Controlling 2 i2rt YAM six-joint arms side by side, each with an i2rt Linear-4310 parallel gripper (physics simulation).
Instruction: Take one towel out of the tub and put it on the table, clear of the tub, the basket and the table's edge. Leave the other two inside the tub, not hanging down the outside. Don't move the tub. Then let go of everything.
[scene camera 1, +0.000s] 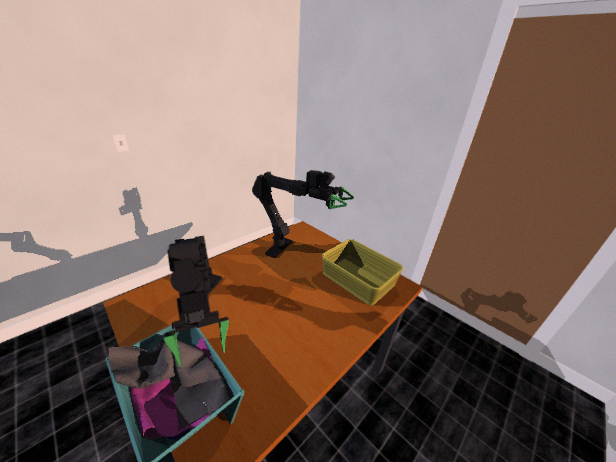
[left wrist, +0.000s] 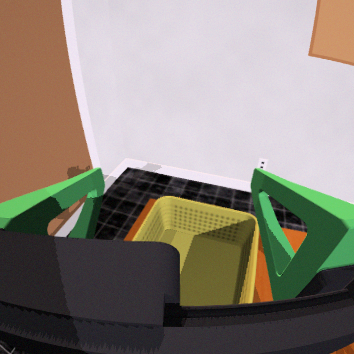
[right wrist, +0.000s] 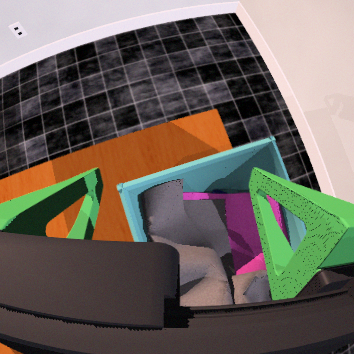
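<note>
The teal tub stands on the table, at the lower left in scene camera 1. Inside it lie a magenta towel and crumpled greyish cloth; I cannot tell the grey towels apart. A greyish fold reaches the tub's left rim. My right gripper is open and empty, pointing down over the tub's right side. My left gripper is open and empty, high above the basket.
The yellow basket stands near the table's far right corner, and its visible inside holds no towel. Walls rise behind the table, and a brown door stands at the right. Dark tiled floor lies beyond the table's edges.
</note>
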